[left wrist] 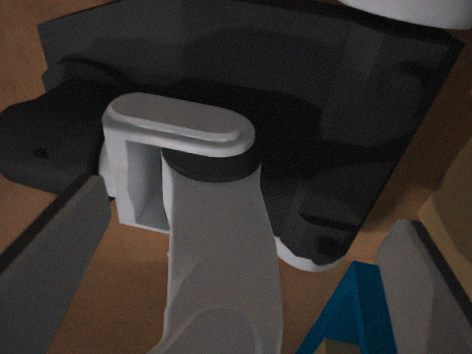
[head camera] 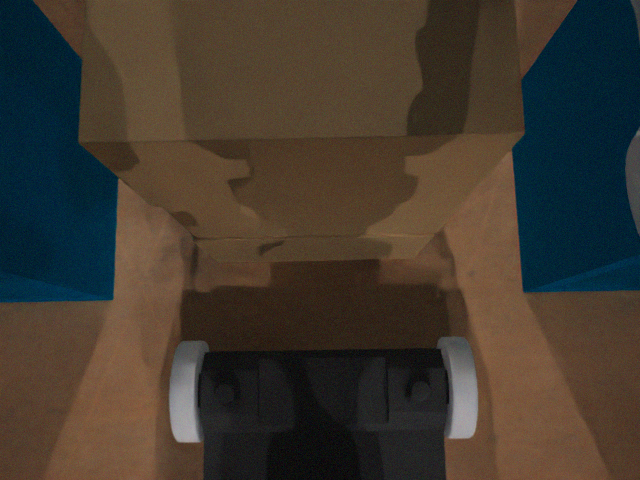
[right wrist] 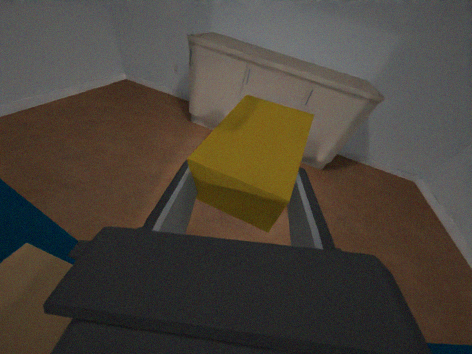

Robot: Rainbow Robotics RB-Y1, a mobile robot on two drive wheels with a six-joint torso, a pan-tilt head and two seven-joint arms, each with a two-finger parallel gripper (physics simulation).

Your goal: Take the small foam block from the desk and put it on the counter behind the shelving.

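Seen in the pictures: left gripper, fingertip midpoint: [left wrist: 246, 215]; right gripper, fingertip midpoint: [right wrist: 243, 173]; robot's base, link origin: [head camera: 323, 386].
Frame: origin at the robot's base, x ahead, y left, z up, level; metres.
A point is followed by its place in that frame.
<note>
The small foam block [right wrist: 255, 142] @(z 1.139, x 0.648, y -0.110 m) is yellow. In the right wrist view my right gripper [right wrist: 243, 173] @(z 1.116, x 0.641, y -0.109 m) is shut on it and holds it in the air, tilted. The counter [right wrist: 215, 77] @(z 0.638, x 2.315, y 0.591 m) is a pale cabinet with a flat top against the far wall; it lies beyond the block, with a stretch of floor between, and the block covers part of its front. My left gripper [left wrist: 246, 215] @(z 0.562, x -0.162, y 0.224 m) is open, its fingers wide apart on either side of my own grey torso link, which lies beyond them. Neither gripper shows in the head view. I cannot make out the desk in these views.
In the head view a large tan box [head camera: 310, 67] @(z 0.811, x 0.352, y 0.003 m) stands close in front of my dark wheeled base [head camera: 323, 392] @(z 0.191, x -0.003, y -0.001 m). Blue panels [head camera: 51, 206] @(z 0.340, x 0.329, y 0.468 m) [head camera: 573, 196] @(z 0.324, x 0.334, y -0.447 m) flank it on both sides. The box [right wrist: 30, 295] @(z 0.811, x 0.511, y 0.147 m) also shows at the lower left of the right wrist view.
</note>
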